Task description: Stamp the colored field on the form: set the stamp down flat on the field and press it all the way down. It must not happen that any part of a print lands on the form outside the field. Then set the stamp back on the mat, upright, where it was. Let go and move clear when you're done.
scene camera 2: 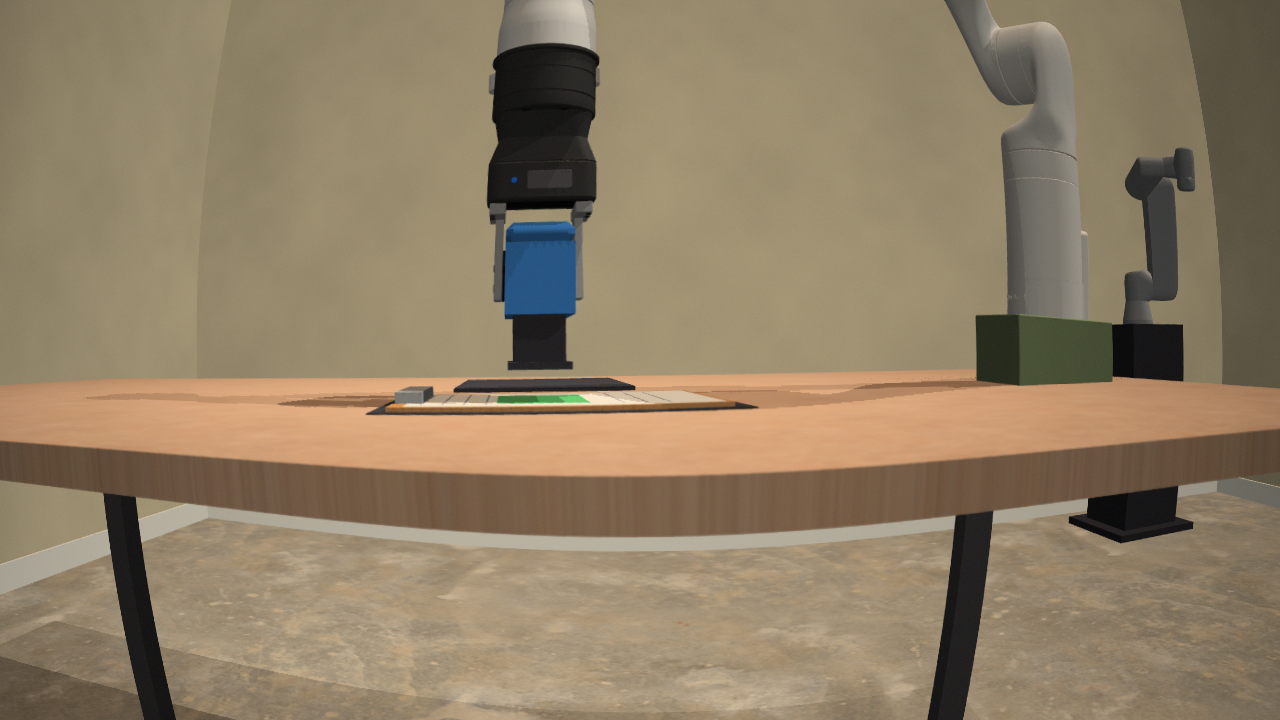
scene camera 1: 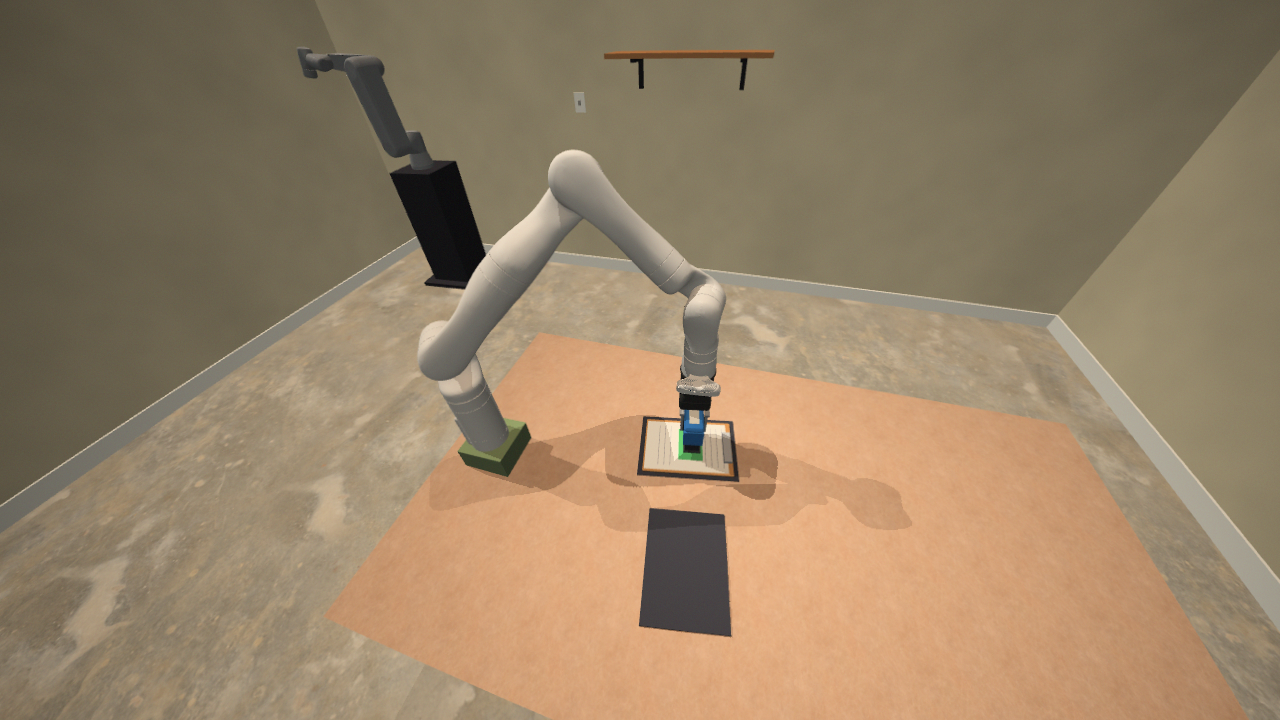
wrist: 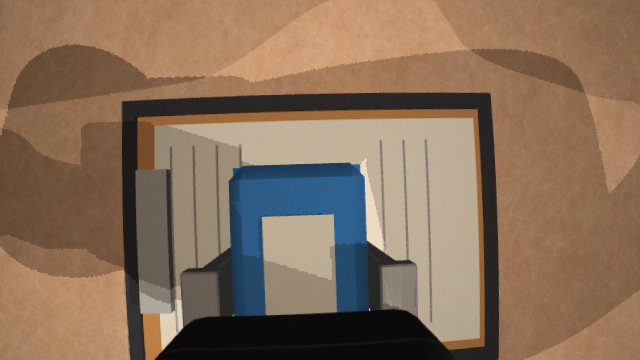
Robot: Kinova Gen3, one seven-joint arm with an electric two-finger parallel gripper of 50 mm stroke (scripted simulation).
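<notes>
Scene camera 2 gives a view of a blue stamp (scene camera 2: 540, 262) together with the gripper (scene camera 2: 537, 300). The stamp appears in scene camera 1 too (scene camera 1: 693, 432), where a form (scene camera 1: 661, 454) and a dark mat (scene camera 1: 685, 587) are also visible. In the wrist view, the form (wrist: 428, 159) shares the frame with the gripper (wrist: 300, 266).
</notes>
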